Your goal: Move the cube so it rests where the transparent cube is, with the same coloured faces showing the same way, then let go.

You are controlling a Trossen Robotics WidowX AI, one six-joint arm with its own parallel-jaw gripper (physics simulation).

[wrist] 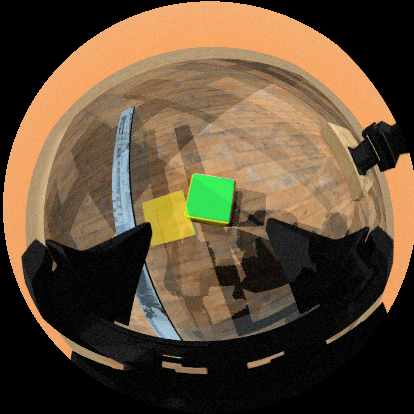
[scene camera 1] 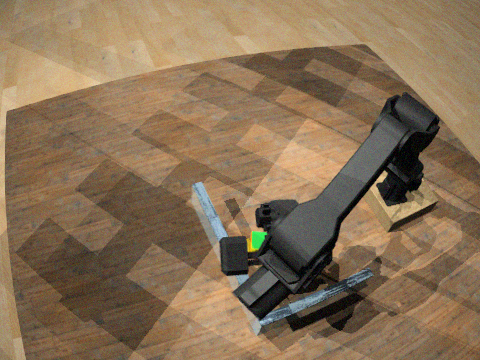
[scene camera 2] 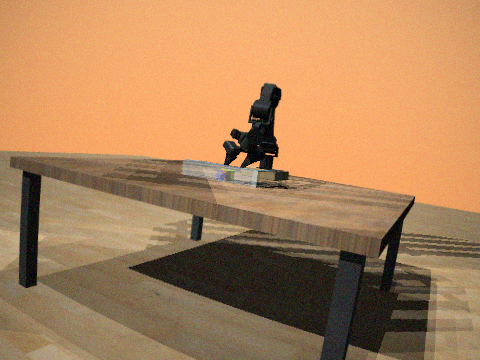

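Pixels of known places: gripper, fingertip midpoint: (wrist: 209, 226); arm's base, link origin: (wrist: 357, 161) (scene camera 1: 391, 193) (scene camera 2: 265, 169).
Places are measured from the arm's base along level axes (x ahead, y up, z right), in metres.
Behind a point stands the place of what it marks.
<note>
The cube (scene camera 1: 259, 240) @(x 0.339, y -0.002, z -0.048 m) (wrist: 210, 199) @(x 0.335, y -0.002, z -0.052 m) rests on the table with its green face up. In the wrist view a thin yellow side shows along its near edge. The transparent cube (wrist: 168, 218) @(x 0.372, y -0.002, z -0.063 m) shows a yellow top, turned a little differently, close beside it on the left. In scene camera 2 small purple and yellow patches show at the cubes' place, too small to tell apart. My gripper (scene camera 2: 235, 165) @(x 0.339, y 0.011, z -0.075 m) (wrist: 209, 226) @(x 0.339, y 0.011, z -0.075 m) is open and empty above the table, its fingers wide apart; the cube shows ahead between the fingertips in the wrist view. The arm hides part of the cubes in scene camera 1.
Two bluish see-through walls meet at a corner: the left wall (scene camera 1: 210, 212) @(x 0.419, y 0.018, z 0.018 m) (wrist: 121, 170) @(x 0.410, y 0.018, z -0.019 m) runs beside the transparent cube, the other wall (scene camera 1: 320, 297) @(x 0.272, y 0.019, z -0.199 m) passes near the arm. The arm's wooden base block (scene camera 1: 412, 207) @(x -0.038, y 0.000, z -0.050 m) (wrist: 345, 162) @(x 0.048, y -0.019, z 0.000 m) stands to the right on the table (scene camera 1: 125, 150) @(x 0.571, y -0.042, z 0.265 m) (scene camera 2: 300, 210) @(x 0.623, y -0.042, z -0.531 m).
</note>
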